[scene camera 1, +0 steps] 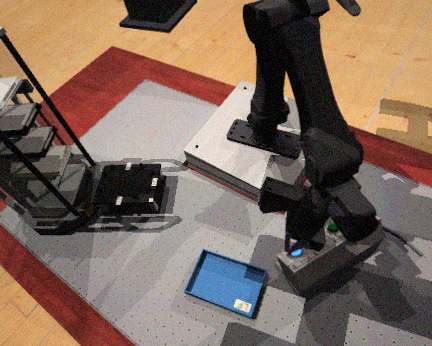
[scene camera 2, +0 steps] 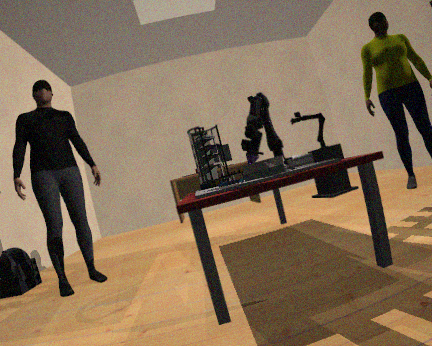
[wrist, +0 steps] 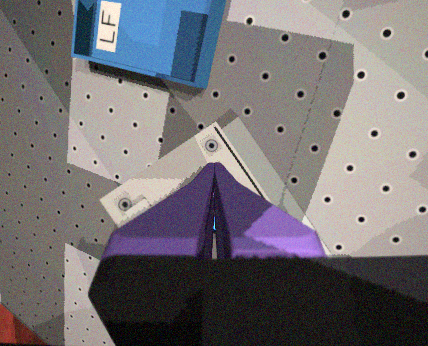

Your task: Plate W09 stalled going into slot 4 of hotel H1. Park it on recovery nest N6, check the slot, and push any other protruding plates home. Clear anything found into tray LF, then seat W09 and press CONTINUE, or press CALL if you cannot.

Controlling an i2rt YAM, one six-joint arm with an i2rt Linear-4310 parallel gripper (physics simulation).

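Seen in the pictures: gripper, between the fingertips: [scene camera 1: 287, 251] [wrist: 214, 173]; arm's base, origin of its link: [scene camera 1: 265, 139].
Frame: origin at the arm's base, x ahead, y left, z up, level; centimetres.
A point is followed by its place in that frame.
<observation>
My gripper [scene camera 1: 289, 246] {y 15.3, x 28.3, z 0.3 cm} [scene camera 2: 252, 159] [wrist: 214, 173] {y 15.3, x 28.3, z 0.3 cm} is shut and empty, its purple fingertips together over the button box [scene camera 1: 320, 272] {y 22.7, x 29.7, z -0.8 cm} [wrist: 172, 162] {y 15.6, x 30.5, z 0.5 cm}. A bright blue button [scene camera 1: 296, 252] {y 17.1, x 27.9, z 0.6 cm} beside the fingertips is lit; in the wrist view a blue sliver shows between the fingers. A green button [scene camera 1: 333, 227] {y 22.7, x 20.0, z 1.1 cm} sits farther along the box, beside the wrist. Tray LF [scene camera 1: 225, 282] {y 4.4, x 37.7, z -5.7 cm} [wrist: 145, 30] {y 9.4, x 37.6, z -5.7 cm} is blue; no loose object can be made out in it. The hotel [scene camera 1: 49, 172] [scene camera 2: 202, 157] stands at the left with several stacked plates. Plate labels and slot numbers cannot be read, so W09 cannot be told.
A black block with white tabs [scene camera 1: 131, 185] {y -27.1, x 25.5, z 0.1 cm} sits beside the hotel, between low rails. The arm's base stands on a white raised platform [scene camera 1: 215, 135] {y -13.2, x 3.2, z 0.4 cm}. A cable [scene camera 1: 405, 242] {y 38.3, x 14.5, z -5.5 cm} runs from the button box. A second small arm [scene camera 2: 320, 125] stands behind the table [scene camera 2: 280, 181] {y 65.1, x 37.5, z -8.0 cm}. Two people stand farther off.
</observation>
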